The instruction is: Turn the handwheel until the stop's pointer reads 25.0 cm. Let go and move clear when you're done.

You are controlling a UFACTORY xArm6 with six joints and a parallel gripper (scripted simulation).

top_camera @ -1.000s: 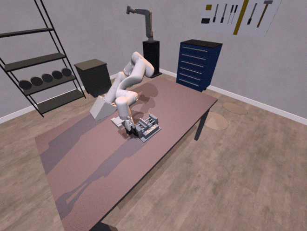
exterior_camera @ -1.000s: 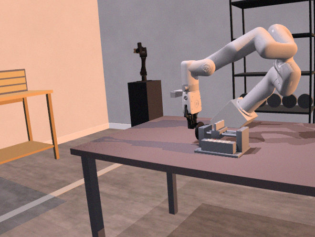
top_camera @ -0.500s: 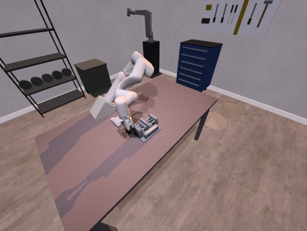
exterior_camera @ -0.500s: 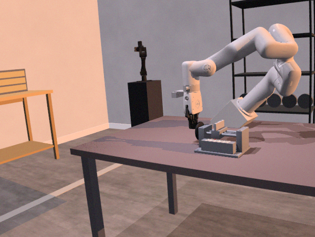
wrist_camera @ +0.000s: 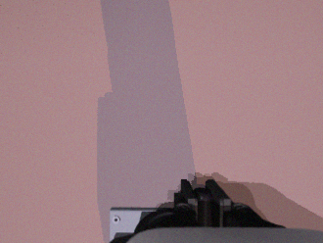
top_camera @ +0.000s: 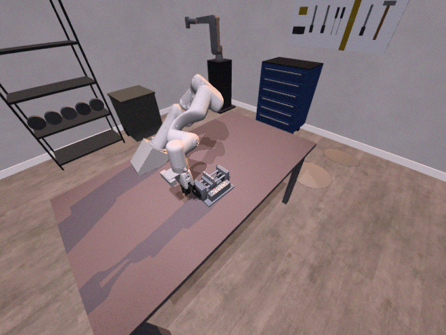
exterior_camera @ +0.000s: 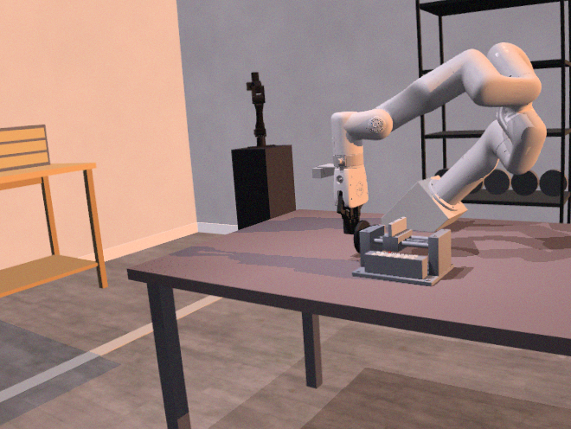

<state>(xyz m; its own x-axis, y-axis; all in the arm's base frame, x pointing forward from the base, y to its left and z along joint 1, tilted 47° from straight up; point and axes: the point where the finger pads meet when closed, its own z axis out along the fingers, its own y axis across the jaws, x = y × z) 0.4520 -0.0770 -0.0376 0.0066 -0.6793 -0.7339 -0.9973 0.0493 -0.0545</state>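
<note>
The sliding stop block lies 14 cm to the left of my hand, 3 cm ahead of it and 1 cm below it. Also, from my hand: black handwheel (2 cm to the left, 1 cm below).
</note>
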